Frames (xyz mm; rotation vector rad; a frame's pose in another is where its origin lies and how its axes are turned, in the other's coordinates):
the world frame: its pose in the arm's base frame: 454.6 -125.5 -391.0 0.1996 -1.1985 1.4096
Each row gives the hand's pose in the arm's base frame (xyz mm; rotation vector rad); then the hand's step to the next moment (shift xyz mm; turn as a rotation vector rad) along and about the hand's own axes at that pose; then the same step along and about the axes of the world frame.
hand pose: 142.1 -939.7 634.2 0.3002 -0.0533 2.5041
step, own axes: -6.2 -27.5 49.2 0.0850 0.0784 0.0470
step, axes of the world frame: 33.2 -45.7 -5.1 0.0637 0.0436 0.0981
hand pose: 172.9 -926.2 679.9 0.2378 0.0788 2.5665
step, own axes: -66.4 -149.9 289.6 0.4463 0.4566 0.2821
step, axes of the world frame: 194.8 -265.6 -47.2 0.3437 0.2126 0.5691
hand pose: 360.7 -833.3 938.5 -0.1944 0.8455 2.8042
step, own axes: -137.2 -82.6 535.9 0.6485 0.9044 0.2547
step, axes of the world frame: 494.3 -232.8 -119.7 0.3314 0.2767 1.0569
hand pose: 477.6 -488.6 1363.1 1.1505 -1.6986 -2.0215
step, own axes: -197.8 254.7 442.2 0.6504 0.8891 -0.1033
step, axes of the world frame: 530.7 133.8 1.8 0.0908 0.0150 1.1026
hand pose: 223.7 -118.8 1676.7 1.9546 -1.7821 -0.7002
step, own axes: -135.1 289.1 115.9 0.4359 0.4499 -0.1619
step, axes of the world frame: 220.8 227.6 121.3 0.0114 -0.1195 0.6358
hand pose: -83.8 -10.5 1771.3 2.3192 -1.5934 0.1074
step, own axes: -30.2 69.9 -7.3 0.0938 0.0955 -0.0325
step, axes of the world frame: 35.4 54.6 40.3 0.0002 -0.0253 0.1354
